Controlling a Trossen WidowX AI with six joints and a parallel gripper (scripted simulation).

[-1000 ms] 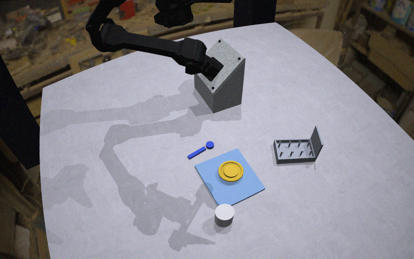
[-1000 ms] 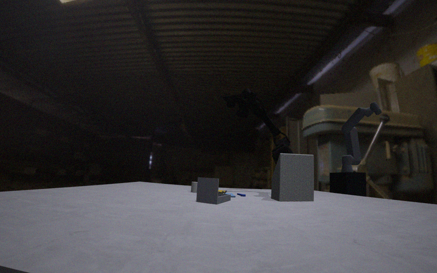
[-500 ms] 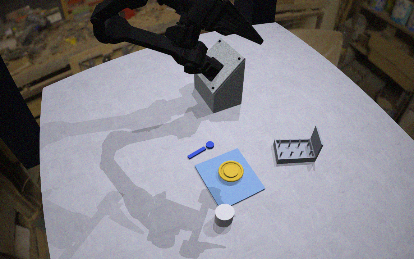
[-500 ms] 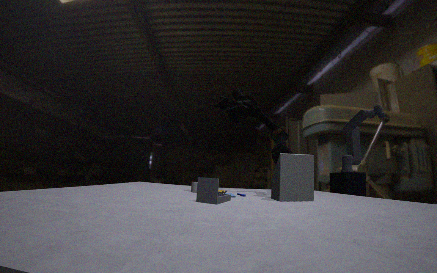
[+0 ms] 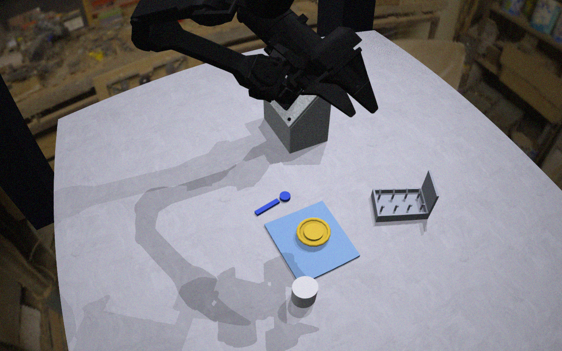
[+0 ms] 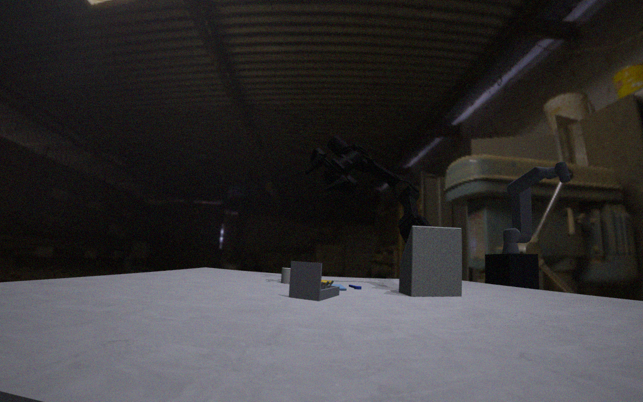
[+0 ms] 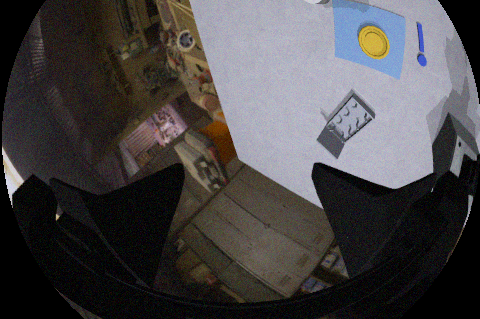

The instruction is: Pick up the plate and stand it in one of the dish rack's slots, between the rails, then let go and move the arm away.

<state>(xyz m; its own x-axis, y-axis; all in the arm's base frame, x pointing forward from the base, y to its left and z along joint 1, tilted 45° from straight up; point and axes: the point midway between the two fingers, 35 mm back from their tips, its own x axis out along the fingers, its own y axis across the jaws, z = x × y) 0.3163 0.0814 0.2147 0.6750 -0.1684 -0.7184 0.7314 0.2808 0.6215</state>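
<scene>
The yellow plate is 4 cm behind my gripper tip, 2 cm to the right of it and 31 cm below it. Round my gripper tip: grey dish rack 1 cm behind, 18 cm to the left, 30 cm below; light blue mat 3 cm behind, 3 cm to the right, 32 cm below; white cup 6 cm ahead, 11 cm to the right, 30 cm below.
</scene>
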